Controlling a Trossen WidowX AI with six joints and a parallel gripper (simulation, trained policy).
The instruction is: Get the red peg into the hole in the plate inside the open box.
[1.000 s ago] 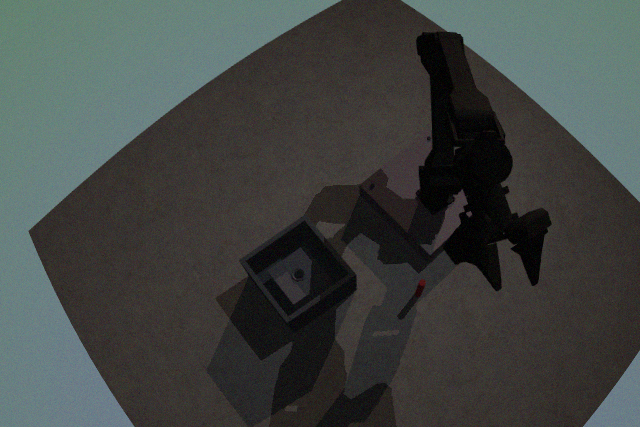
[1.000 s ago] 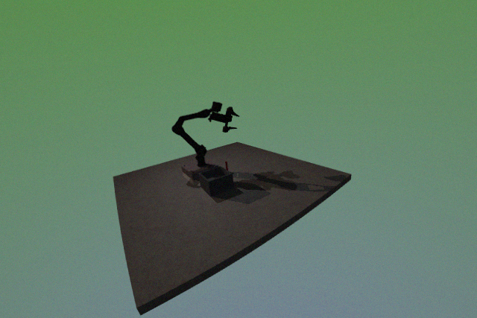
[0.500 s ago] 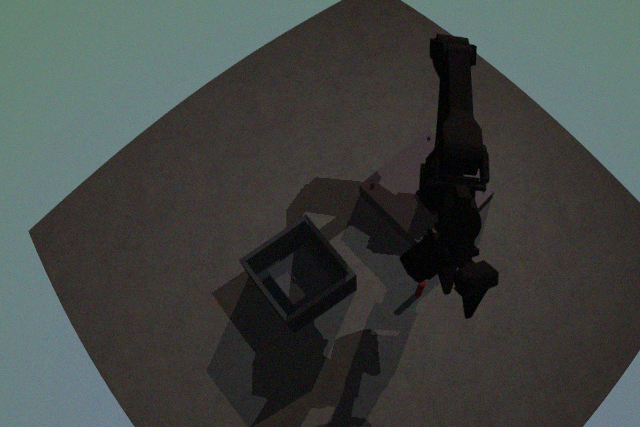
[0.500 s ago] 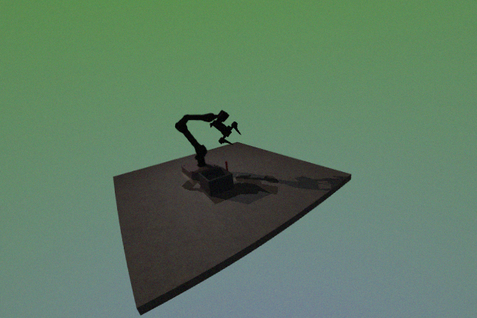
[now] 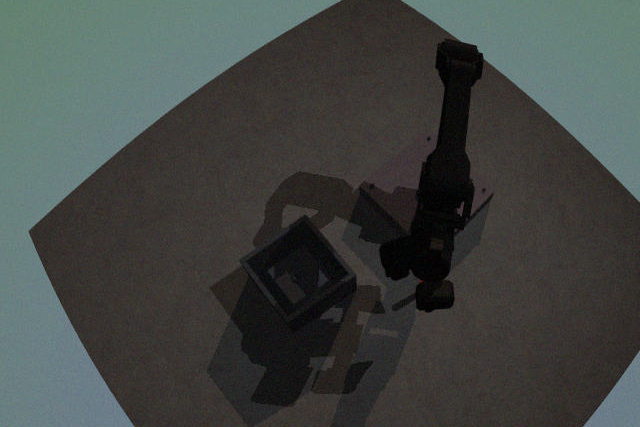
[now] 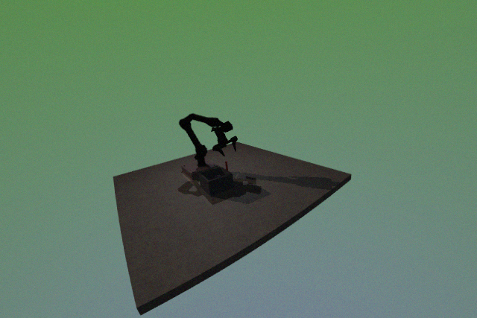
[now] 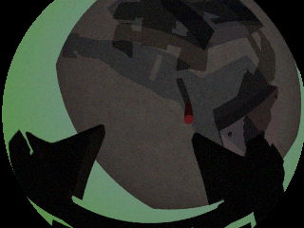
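My gripper tip is now 100 mm above the red peg, 30 mm to the left of it and 20 mm past it. From my gripper tip the other things lie so: pale plate (190 mm to the right, 170 mm ahead, 90 mm below); then dark box (190 mm to the right, 170 mm ahead, 110 mm below).
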